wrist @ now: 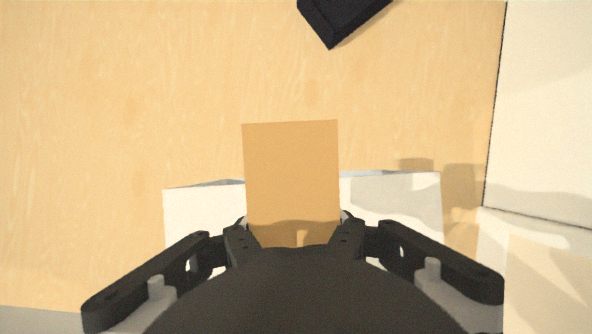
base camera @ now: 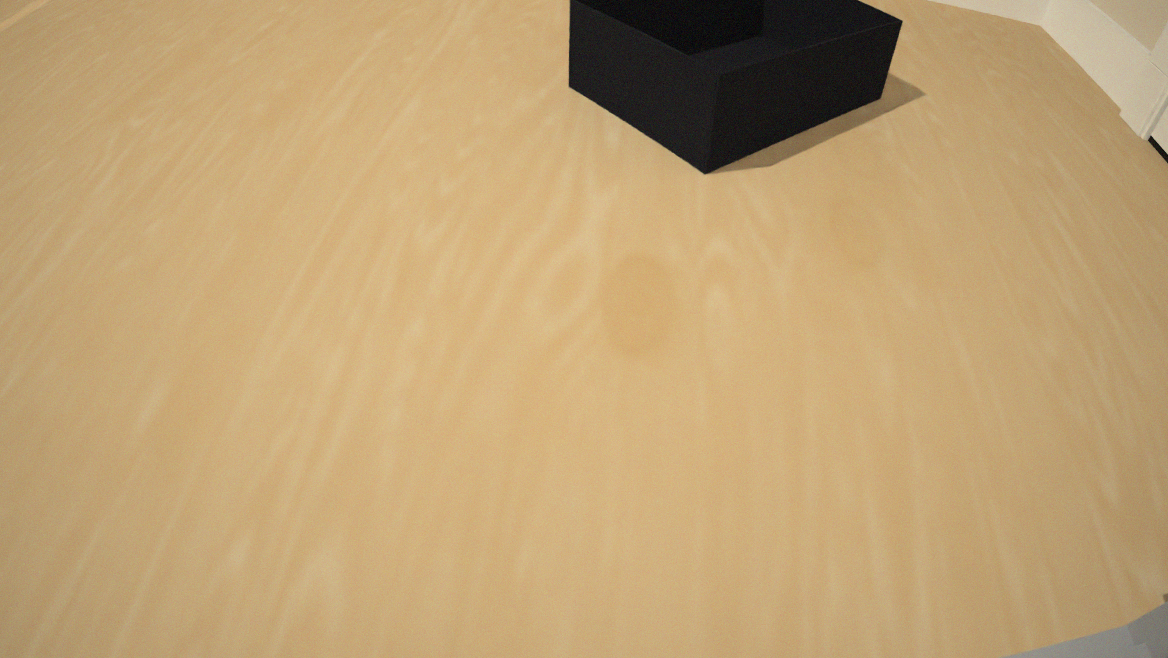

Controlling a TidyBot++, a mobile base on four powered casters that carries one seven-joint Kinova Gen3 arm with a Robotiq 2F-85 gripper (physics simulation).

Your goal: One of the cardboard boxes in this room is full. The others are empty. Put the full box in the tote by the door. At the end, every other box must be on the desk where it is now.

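Places are measured from the arm's base along level axes (x ahead, y left, z up), in metres.
Pixels of known places: gripper, fingertip midpoint: (wrist: 294, 218).
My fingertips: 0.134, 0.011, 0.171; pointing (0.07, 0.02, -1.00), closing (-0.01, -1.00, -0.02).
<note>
Ahead of a thing's pixels: the offset from my fingertips to its middle, as dx, dy, dz. Level surfaces: height alone.
A cardboard box {+0.029, -0.001, +0.015} (wrist: 292, 175) is held between the fingers of my gripper (wrist: 294, 218) in the wrist view. The gripper is shut on it, one finger at each side, and the box's lower end is hidden by the gripper body. A black open-topped tote {+0.635, -0.225, -0.517} (base camera: 645, 106) (wrist: 330, 30) stands on the wooden floor, at the top of the base camera view, right of the middle. In the wrist view its near corner shows at the top edge, beyond the box and apart from it. What lies deep inside the tote is too dark to tell. The desk and the other boxes do not show.
The robot's white base top (wrist: 395, 195) shows below and on both sides of the box. The wooden floor {dz -0.567} (base camera: 490, 367) (wrist: 100, 125) spreads around the tote. A pale wall or door surface (wrist: 545, 125) runs along the right, and a white baseboard (base camera: 1087, 61) shows at the upper right.
</note>
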